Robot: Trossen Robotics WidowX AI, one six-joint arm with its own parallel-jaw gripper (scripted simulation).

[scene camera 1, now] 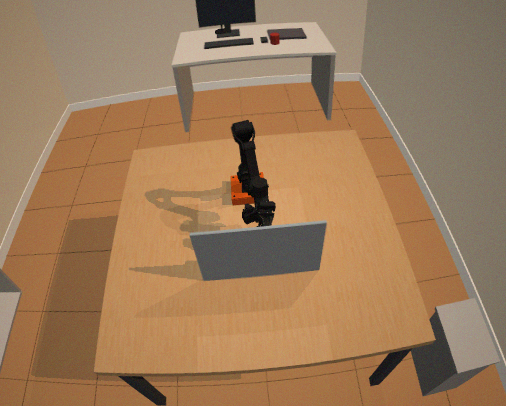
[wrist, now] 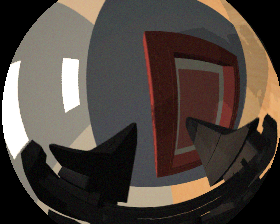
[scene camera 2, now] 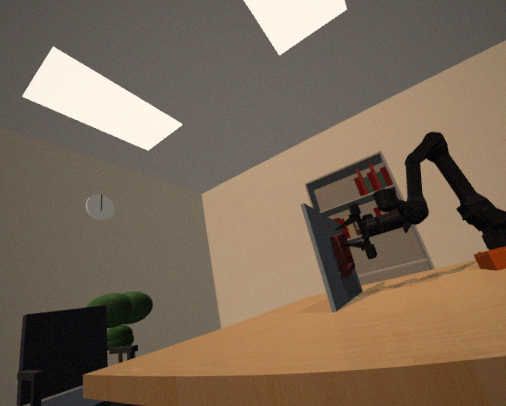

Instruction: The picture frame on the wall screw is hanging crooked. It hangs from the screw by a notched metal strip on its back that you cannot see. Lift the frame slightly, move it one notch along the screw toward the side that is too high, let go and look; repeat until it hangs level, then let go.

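Scene:
There is a grey wall panel, and what I see of the panel (wrist: 117, 95) in one view and of the panel (scene camera 2: 329, 227) in another is the same spot on it.

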